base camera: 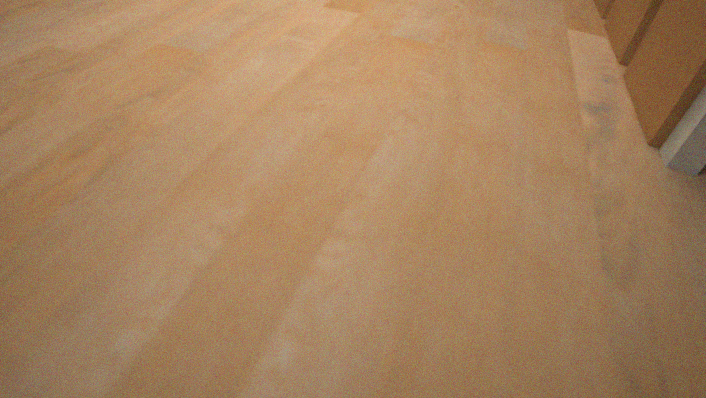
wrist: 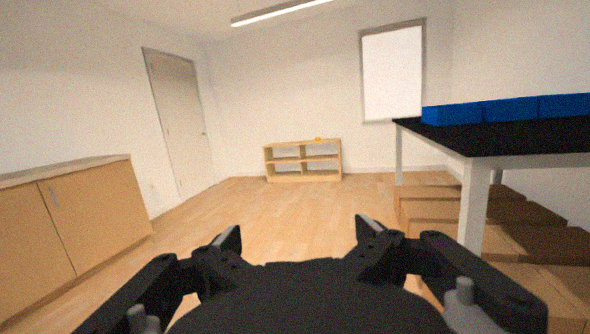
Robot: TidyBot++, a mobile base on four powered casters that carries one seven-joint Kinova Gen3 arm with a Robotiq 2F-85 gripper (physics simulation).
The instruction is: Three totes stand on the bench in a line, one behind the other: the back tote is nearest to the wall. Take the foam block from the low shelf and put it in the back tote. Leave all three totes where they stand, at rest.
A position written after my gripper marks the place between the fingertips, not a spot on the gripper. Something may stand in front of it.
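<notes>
The wrist view contains my gripper (wrist: 298, 232). Also visible: a low wooden shelf (wrist: 304, 175); a black bench (wrist: 541, 143); a wooden cabinet (wrist: 76, 222).
</notes>
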